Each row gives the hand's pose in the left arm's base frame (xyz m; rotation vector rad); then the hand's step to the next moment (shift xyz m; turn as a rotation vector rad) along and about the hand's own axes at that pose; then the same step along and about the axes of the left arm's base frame.
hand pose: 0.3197 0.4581 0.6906 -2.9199 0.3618 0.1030
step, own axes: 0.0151 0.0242 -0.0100 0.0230 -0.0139 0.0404
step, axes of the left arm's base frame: 0.0090 -0.0286 0.0039 0.0239 0.0160 -0.0391
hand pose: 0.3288 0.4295 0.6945 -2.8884 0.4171 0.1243
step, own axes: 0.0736 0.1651 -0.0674 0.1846 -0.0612 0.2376
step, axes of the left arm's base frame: 0.0263 -0.1897 0.0234 0.1818 0.0617 -0.2396
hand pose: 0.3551 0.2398 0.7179 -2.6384 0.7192 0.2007
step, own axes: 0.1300 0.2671 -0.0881 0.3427 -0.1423 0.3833
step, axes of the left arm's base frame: -0.0227 -0.3063 -0.0407 0.3542 0.1135 -0.3825
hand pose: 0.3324 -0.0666 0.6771 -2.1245 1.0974 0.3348
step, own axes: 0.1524 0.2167 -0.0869 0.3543 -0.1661 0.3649
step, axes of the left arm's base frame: -0.0868 -0.2365 -0.1194 0.3783 0.1028 -0.3641
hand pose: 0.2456 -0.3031 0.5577 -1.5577 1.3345 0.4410
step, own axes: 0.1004 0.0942 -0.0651 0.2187 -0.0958 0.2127
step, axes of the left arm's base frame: -0.0718 -0.0980 -0.0918 0.2236 0.0536 -0.2222
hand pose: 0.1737 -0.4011 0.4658 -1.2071 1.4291 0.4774
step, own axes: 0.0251 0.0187 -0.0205 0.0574 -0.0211 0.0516
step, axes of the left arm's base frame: -0.0215 -0.0197 -0.0234 0.0532 0.0121 -0.0585
